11 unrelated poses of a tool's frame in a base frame.
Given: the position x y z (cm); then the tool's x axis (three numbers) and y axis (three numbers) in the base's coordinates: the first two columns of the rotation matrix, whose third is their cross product.
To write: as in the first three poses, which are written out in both.
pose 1, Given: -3.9 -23.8 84.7 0.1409 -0.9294 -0.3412 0.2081 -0.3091 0.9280
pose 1, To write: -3.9 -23.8 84.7 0.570 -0.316 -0.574 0.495
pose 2, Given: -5.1 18.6 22.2 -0.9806 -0.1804 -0.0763 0.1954 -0.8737 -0.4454
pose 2, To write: -5.1 18.6 22.2 0.016 0.232 -0.968 0.097
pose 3, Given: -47.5 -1.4 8.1 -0.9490 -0.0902 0.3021 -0.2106 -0.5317 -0.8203
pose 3, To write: -47.5 -1.4 8.1 0.156 -0.483 0.861 0.035
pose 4, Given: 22.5 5.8 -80.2 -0.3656 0.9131 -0.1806 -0.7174 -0.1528 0.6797
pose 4, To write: 22.5 5.8 -80.2 0.138 0.354 0.747 0.546
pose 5, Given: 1.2 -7.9 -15.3 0.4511 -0.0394 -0.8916 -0.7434 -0.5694 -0.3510
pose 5, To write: 1.2 -7.9 -15.3 -0.759 0.258 0.456 0.386
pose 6, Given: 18.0 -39.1 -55.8 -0.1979 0.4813 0.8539 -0.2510 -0.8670 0.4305
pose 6, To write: 18.0 -39.1 -55.8 0.587 0.098 0.768 0.238
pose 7, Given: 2.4 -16.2 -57.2 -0.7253 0.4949 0.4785 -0.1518 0.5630 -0.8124
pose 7, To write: 2.4 -16.2 -57.2 -0.106 -0.810 0.455 0.355
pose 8, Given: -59.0 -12.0 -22.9 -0.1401 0.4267 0.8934 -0.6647 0.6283 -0.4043
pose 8, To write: -59.0 -12.0 -22.9 0.095 -0.627 0.421 0.649
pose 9, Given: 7.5 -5.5 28.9 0.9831 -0.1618 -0.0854 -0.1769 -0.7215 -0.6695
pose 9, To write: 7.5 -5.5 28.9 -0.928 0.091 0.010 0.362
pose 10, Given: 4.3 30.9 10.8 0.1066 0.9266 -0.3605 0.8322 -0.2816 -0.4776
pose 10, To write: 4.3 30.9 10.8 -0.740 -0.594 0.306 0.077
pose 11, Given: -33.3 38.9 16.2 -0.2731 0.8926 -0.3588 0.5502 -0.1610 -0.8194
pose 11, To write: -33.3 38.9 16.2 -0.578 -0.624 0.497 0.172
